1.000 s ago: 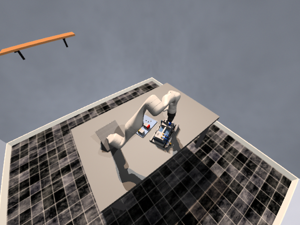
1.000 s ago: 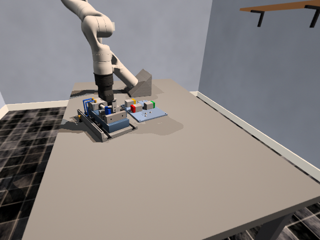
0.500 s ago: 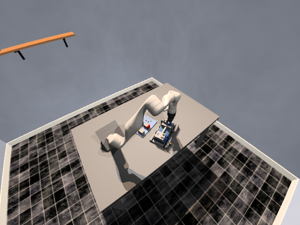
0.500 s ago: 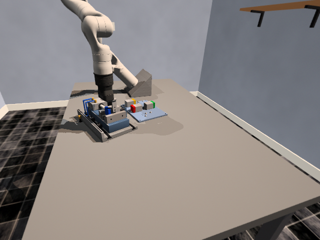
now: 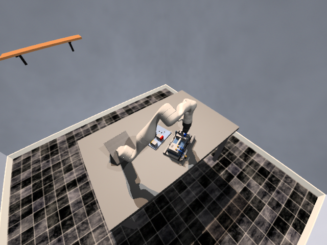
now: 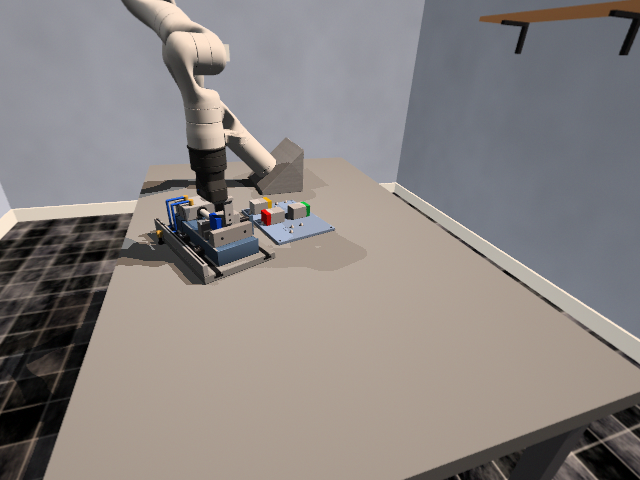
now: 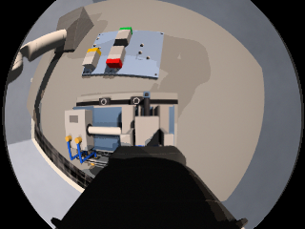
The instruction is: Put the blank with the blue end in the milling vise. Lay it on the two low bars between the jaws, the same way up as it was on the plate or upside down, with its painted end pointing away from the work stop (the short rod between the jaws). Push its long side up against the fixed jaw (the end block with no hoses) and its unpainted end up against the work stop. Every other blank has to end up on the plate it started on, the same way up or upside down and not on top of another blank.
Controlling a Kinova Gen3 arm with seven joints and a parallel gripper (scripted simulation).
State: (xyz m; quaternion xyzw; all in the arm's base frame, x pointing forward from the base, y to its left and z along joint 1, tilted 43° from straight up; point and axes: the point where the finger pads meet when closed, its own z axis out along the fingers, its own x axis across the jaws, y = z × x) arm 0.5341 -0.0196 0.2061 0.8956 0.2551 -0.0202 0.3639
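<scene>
The blue-ended blank lies 2 cm below my hand. Round my hand: light blue plate (19 cm behind, 18 cm to the left, 12 cm below); then red-ended blank (18 cm behind, 13 cm to the left, 9 cm below); then fixed jaw (4 cm below, 3 cm ahead, 1 cm to the left).
</scene>
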